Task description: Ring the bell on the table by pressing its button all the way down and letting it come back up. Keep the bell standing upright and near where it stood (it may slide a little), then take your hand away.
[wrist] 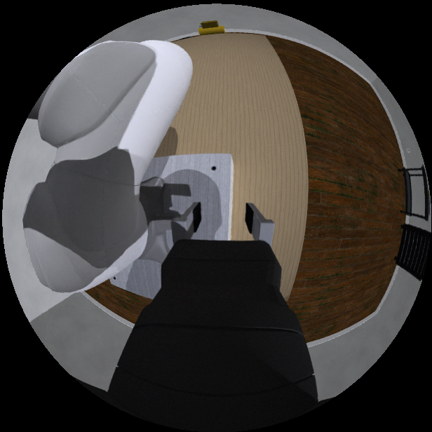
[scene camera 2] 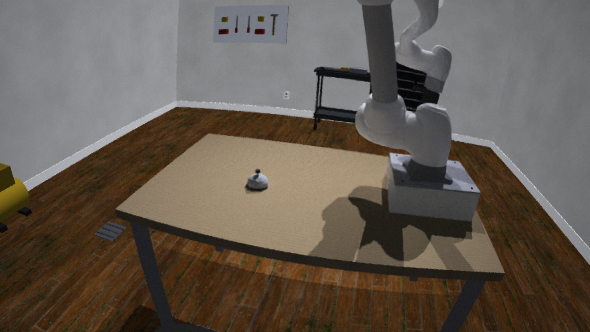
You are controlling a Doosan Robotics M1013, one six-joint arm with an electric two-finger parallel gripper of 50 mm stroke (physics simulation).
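Places are measured from the arm's base along level axes (x ahead, y left, z up), in metres.
Pixels of known places: arm's base at its link origin: (scene camera 2: pixel 426 173).
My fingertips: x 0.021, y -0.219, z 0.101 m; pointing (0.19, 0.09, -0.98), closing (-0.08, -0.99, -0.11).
Ahead of a thing's pixels: the offset from my fingertips to its top centre. Level surfaces: height alone.
A silver dome bell @(dx +0.636, dy +0.232, dz -0.148 m) (scene camera 2: pixel 257 182) with a dark button @(dx +0.636, dy +0.232, dz -0.148 m) (scene camera 2: pixel 257 171) on top stands upright on the left part of the wooden table @(dz -0.215 m) (scene camera 2: pixel 310 200) (wrist: pixel 240 100) in the scene view. The button is up. The bell does not show in the wrist view. My gripper (wrist: pixel 222 211) is open, with its two fingers wide apart, in the wrist view. It hangs over the edge of the arm's base block and is far from the bell. The gripper does not show in the scene view.
The arm's base block (scene camera 2: pixel 430 202) (wrist: pixel 226 172) stands at the table's right end. A black cart (scene camera 2: pixel 345 75) stands behind the table near the wall. A yellow object (scene camera 2: pixel 11 196) (wrist: pixel 211 30) is beyond the table's left end.
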